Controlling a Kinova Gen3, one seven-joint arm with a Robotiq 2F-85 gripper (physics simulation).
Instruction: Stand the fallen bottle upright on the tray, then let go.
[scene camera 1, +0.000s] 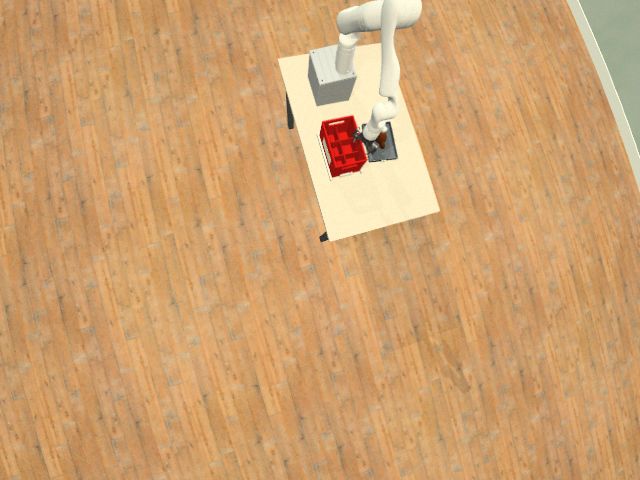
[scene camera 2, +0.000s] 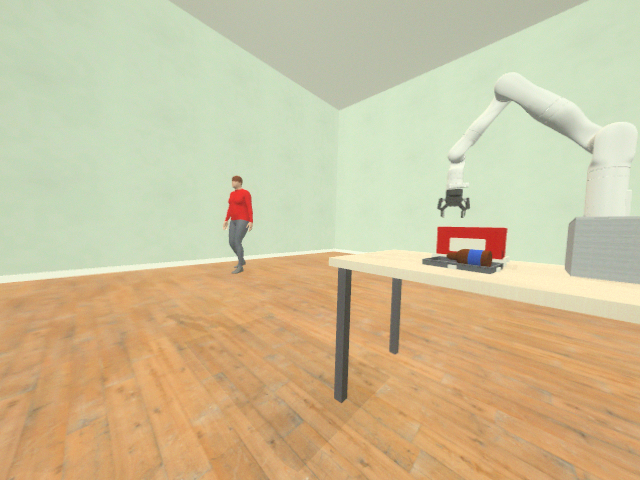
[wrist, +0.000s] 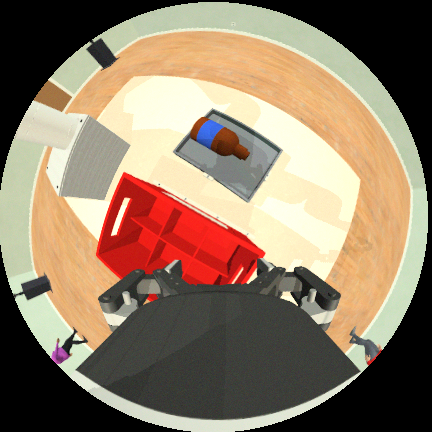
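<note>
A brown bottle with a blue label lies on its side on the grey tray. Its neck points away from the robot's base. In scene camera 1, the arm and gripper hide part of the bottle and tray. My gripper is open and empty, pointing down, well above table height. In the wrist view its fingers show over the near part of the red crate, with the bottle and tray farther up in the view.
A red crate with compartments stands beside the tray on the table. The grey base box stands at the table's other end. A person in red is off beyond the table.
</note>
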